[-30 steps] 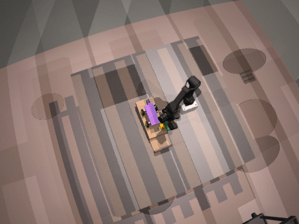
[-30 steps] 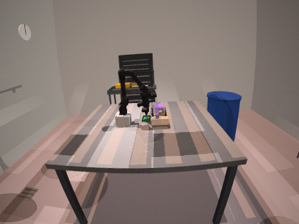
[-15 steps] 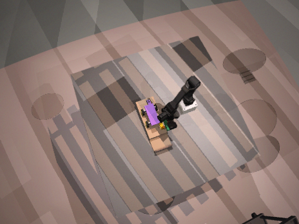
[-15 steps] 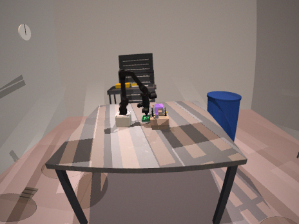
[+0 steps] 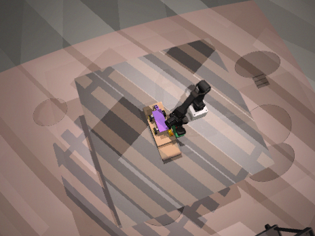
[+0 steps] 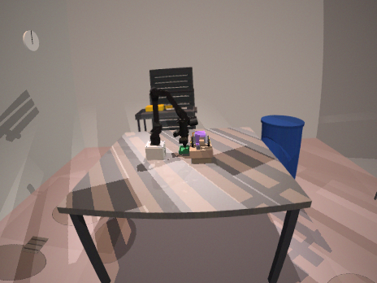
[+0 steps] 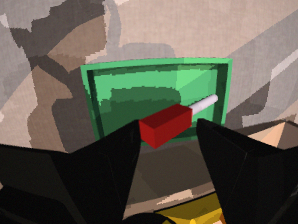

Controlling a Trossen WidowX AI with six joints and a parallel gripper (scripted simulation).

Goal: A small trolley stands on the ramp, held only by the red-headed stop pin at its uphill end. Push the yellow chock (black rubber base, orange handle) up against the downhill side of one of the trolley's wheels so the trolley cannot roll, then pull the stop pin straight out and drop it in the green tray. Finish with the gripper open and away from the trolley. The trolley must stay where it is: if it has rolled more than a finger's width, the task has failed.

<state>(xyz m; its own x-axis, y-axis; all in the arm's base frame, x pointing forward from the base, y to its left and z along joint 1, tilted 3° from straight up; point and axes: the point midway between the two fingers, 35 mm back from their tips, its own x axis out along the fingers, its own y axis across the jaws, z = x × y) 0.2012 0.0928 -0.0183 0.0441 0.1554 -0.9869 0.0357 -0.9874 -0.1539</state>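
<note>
The green tray is 5 cm below my gripper tip and 1 cm behind it. The rest, counted from my gripper tip: red-headed stop pin: 2 cm to the left, 1 cm below; then yellow chock: 6 cm ahead, 4 cm above, 2 cm to the left; then tan ramp: 12 cm ahead, 7 cm to the right, 1 cm above.
</note>
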